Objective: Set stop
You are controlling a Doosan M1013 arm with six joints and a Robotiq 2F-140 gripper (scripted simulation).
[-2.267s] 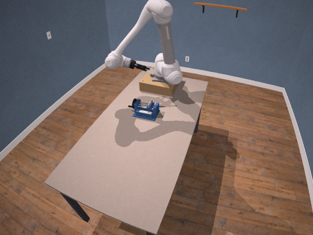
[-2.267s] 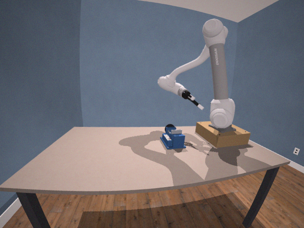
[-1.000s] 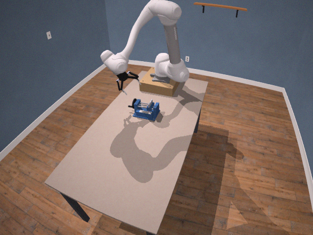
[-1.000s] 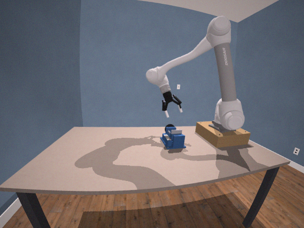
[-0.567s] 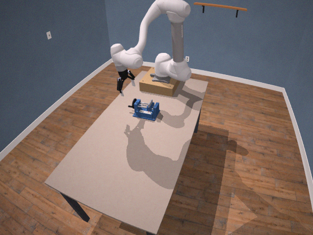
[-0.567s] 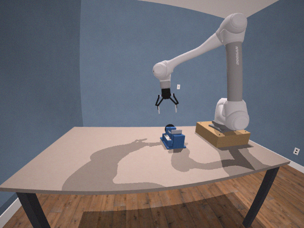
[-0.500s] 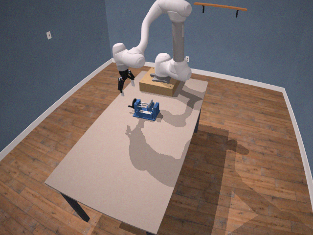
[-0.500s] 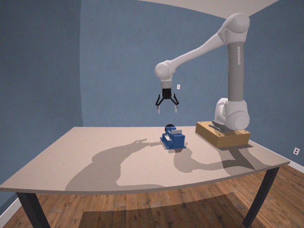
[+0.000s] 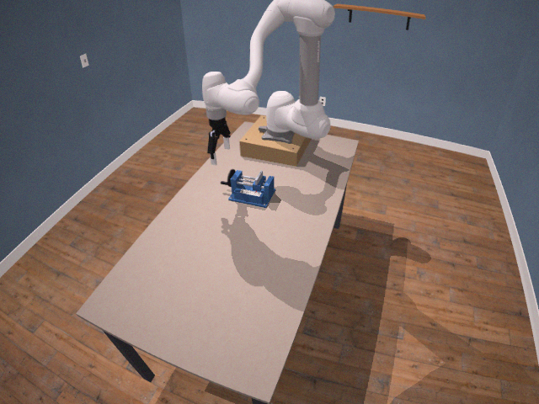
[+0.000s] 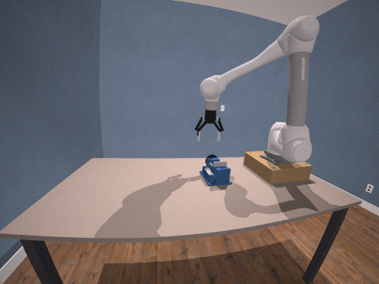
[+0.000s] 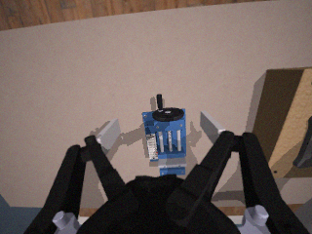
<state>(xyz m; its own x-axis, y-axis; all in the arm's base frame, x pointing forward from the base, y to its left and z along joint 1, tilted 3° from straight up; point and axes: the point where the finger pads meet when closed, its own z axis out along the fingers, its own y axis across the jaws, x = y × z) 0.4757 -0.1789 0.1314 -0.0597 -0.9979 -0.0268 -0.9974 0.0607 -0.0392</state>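
Now: hand 20 mm to the right of the black handwheel and 160 mm above it. Also, from my hand: grey stop block: 190 mm to the left, 130 mm below.
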